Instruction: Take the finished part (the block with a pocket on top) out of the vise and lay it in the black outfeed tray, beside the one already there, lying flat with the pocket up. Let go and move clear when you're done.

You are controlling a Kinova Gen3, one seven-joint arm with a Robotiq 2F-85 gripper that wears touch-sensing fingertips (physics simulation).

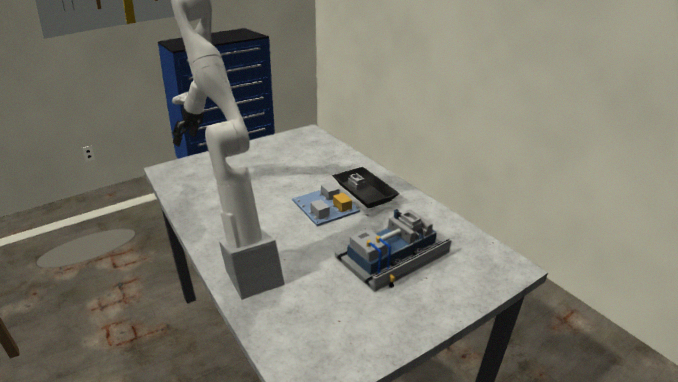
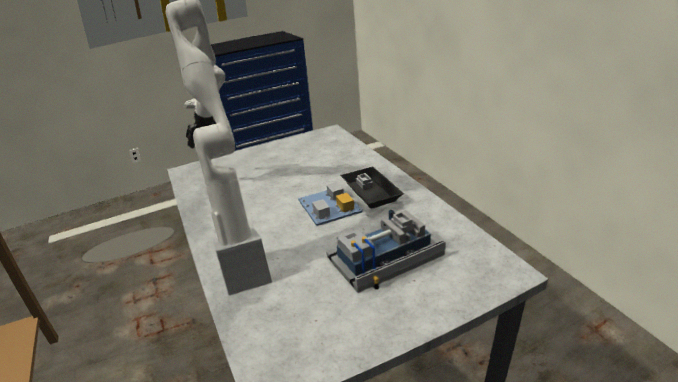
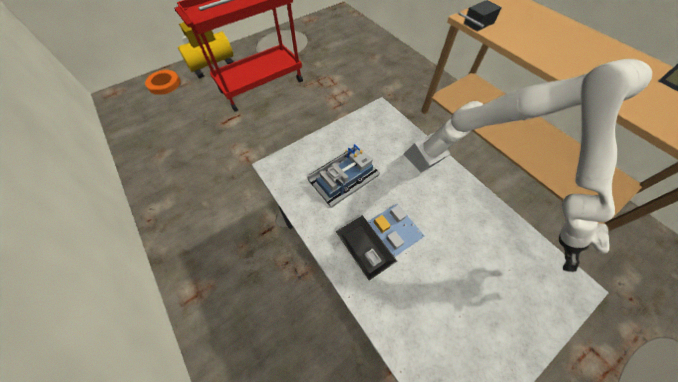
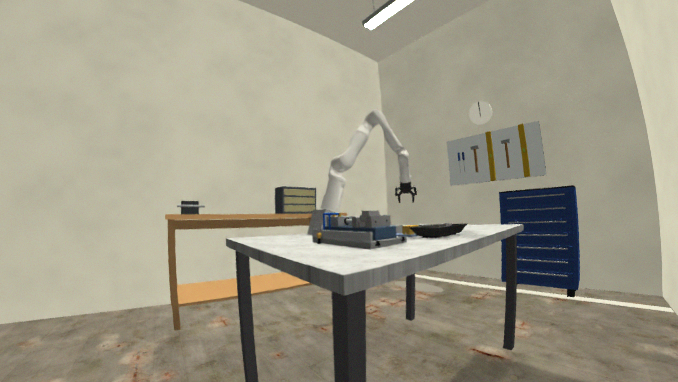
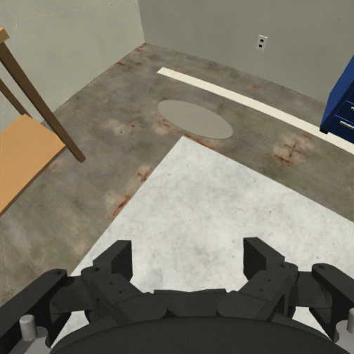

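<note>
The finished part (image 1: 411,218) (image 2: 402,218) (image 3: 334,173), a grey block with a pocket on top, sits between the jaws of the vise (image 1: 405,241) (image 2: 390,245) (image 4: 384,232), pocket up. The black outfeed tray (image 1: 376,195) (image 2: 381,195) (image 3: 357,241) (image 4: 438,230) stands beside the vise on the same table. A similar grey part (image 1: 356,179) (image 2: 364,180) (image 3: 373,257) lies near one end of the tray, pocket up. My gripper (image 5: 187,257) (image 4: 406,201) is open and empty, high above the table's far end, well away from vise and tray.
A blue plate (image 1: 308,211) (image 2: 312,213) (image 3: 411,233) beside the tray carries two grey blocks and a yellow block (image 1: 342,201) (image 2: 345,202) (image 3: 382,223). Blue hoses (image 1: 379,257) stand up at the vise's end. A low grey rail (image 1: 415,265) (image 2: 405,266) runs along its side.
</note>
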